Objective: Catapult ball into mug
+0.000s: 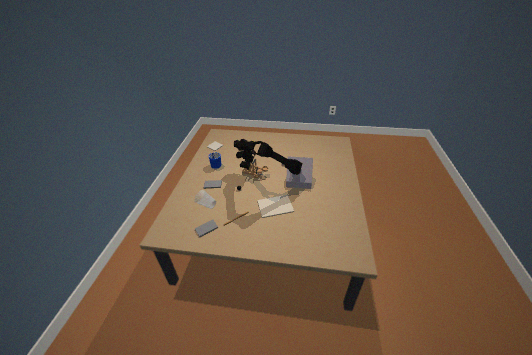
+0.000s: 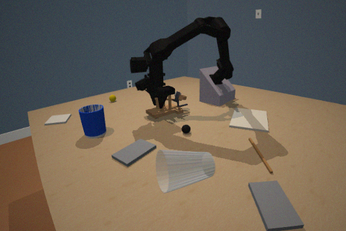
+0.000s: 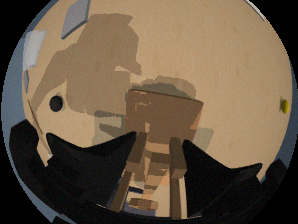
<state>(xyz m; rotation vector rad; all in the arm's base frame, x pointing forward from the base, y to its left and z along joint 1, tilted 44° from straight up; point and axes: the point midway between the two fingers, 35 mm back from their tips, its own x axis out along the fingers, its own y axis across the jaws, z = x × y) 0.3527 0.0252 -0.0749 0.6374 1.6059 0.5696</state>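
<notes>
The black ball is 2 cm ahead of my gripper tip, 19 cm to the left of it and 3 cm below it. From my gripper tip the other things lie so: yellow ball: 7 cm ahead, 36 cm to the right, 2 cm below; then blue mug: 28 cm ahead, 2 cm to the right, 2 cm below; then wooden catapult: 7 cm behind, 3 cm to the left, 2 cm above.
</notes>
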